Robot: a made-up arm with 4 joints.
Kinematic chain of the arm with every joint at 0, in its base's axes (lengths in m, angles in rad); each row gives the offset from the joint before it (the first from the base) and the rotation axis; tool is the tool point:
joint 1: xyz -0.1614 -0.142 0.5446 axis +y
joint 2: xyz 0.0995 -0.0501 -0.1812 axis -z
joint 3: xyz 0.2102 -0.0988 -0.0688 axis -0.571 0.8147 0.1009
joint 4: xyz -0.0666 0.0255 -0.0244 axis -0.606 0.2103 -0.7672
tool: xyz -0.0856 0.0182 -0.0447
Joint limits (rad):
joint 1: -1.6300..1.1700
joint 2: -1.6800..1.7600
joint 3: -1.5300..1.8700
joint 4: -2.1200..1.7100
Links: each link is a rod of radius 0.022 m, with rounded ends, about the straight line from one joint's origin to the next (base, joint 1, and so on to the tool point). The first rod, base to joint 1, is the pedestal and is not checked.
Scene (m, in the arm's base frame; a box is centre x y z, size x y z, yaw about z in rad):
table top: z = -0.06
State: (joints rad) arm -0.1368 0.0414 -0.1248 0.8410
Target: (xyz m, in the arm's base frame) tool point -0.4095 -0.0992 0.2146
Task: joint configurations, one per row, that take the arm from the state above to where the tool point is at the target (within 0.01 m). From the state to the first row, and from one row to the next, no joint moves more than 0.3 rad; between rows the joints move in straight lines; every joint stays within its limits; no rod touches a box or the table.
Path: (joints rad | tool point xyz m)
1: 0.1246 -0.0834 -0.2842 0.7404 | -0.0147 -0.1967 0.1852
2: 0.3859 -0.2082 -0.4436 0.6398 | -0.1069 -0.1760 0.1496
3: 0.6473 -0.3330 -0.6030 0.5392 | -0.2093 -0.1527 0.1406
4: 0.9086 -0.4578 -0.7625 0.4385 | -0.3134 -0.1269 0.1620
5: 1.1700 -0.5827 -0.9219 0.3379 | -0.4095 -0.0992 0.2146

